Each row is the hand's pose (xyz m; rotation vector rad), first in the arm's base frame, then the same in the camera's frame.
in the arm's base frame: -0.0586 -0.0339 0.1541 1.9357 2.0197 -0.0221
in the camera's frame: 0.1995 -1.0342 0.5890 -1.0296 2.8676 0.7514
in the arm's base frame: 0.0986 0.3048 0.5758 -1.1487 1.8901 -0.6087
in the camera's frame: -0.0662 -1.1782 1.0644 -2.0197 -0.1577 0.8748
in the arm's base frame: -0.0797 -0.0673 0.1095 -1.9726 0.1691 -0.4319
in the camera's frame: 0.2285 -1.0239 0.5380 -0.8510 -1.6841 0.9778
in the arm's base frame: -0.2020 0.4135 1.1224 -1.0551 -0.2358 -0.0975
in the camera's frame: 0.1495 -1.5376 1.5390 -0.0233 -1.2213 1.7988
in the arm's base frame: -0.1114 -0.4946 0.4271 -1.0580 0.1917 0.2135
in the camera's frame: 0.6410 -0.8105 0.8001 -0.5054 -1.1219 2.1348
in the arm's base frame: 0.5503 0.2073 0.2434 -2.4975 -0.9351 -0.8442
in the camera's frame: -0.3375 -0.7350 0.8320 -0.1386 -2.2182 -0.0421
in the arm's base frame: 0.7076 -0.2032 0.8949 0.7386 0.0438 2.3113
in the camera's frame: 0.0173 -0.4259 1.4615 -0.3203 -0.3448 -1.5598
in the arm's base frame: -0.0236 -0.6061 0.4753 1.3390 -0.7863 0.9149
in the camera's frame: 0.6827 -0.6778 0.8560 -1.7852 -0.9292 -1.9603
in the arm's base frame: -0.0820 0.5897 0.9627 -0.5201 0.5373 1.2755
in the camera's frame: -0.0919 -1.5410 1.4266 0.6644 0.5164 -2.6538
